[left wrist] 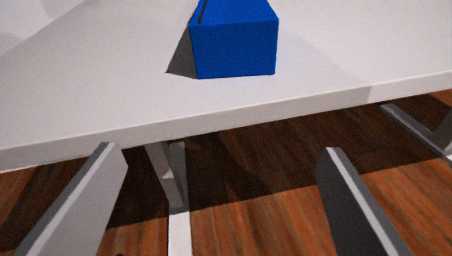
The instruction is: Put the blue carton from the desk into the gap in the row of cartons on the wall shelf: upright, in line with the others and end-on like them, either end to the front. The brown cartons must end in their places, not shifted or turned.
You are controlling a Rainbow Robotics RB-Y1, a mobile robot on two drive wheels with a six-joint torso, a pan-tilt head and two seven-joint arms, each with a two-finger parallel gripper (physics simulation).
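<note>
The blue carton [235, 50] rests on the white desk [100, 95], a little back from its near edge, with one end facing the camera and a dark line along its top. Its far part is cut off by the top of the view. My left gripper [220, 157] is open and empty, its two fingers wide apart in front of the desk edge, short of the carton and not touching it. My right gripper, the wall shelf and the brown cartons do not show in this view.
The desk's front edge runs across the view between the fingers and the carton. Below it are a metal desk leg [179, 220] behind the gap between the fingers, another leg part [412, 126] at the right, and the brown wooden floor [250, 215].
</note>
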